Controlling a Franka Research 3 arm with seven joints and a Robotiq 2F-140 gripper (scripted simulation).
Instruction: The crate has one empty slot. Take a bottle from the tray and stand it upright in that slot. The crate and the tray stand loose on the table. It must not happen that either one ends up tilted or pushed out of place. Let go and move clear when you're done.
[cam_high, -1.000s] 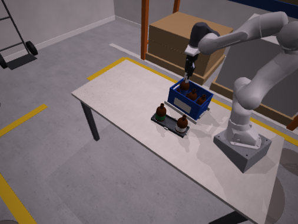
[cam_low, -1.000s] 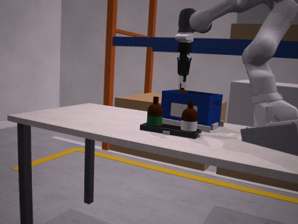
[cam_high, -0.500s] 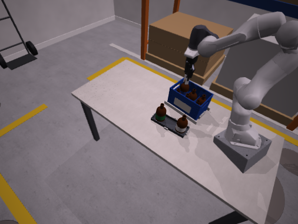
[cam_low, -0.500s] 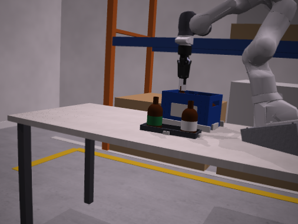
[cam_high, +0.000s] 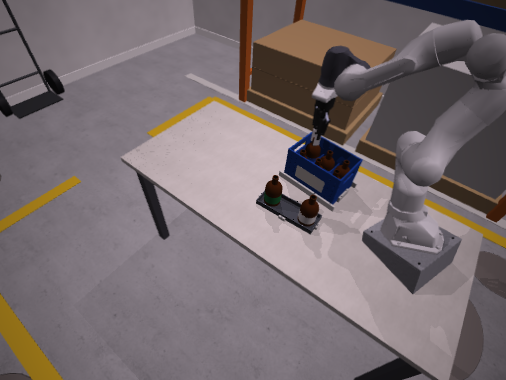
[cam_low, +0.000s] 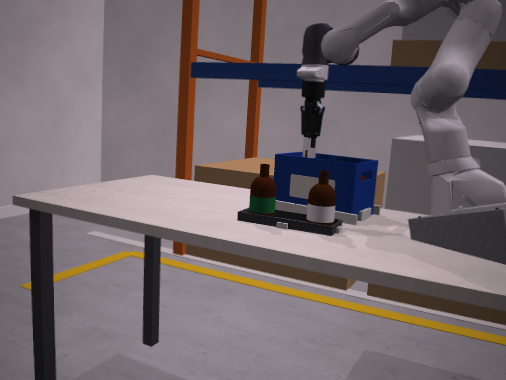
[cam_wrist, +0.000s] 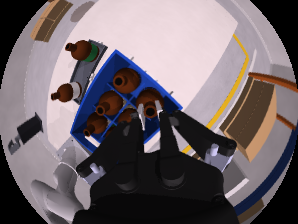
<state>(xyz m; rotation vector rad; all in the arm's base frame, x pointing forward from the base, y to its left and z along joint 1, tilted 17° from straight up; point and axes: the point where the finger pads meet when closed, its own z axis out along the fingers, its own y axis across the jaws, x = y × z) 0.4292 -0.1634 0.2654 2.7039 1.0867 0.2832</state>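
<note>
Now: hand 110 mm above the blue crate, 80 mm past it and 60 mm to the right of it. The rest, counted from my hand: tray (300 mm to the left, 180 mm below, 40 mm behind).
</note>
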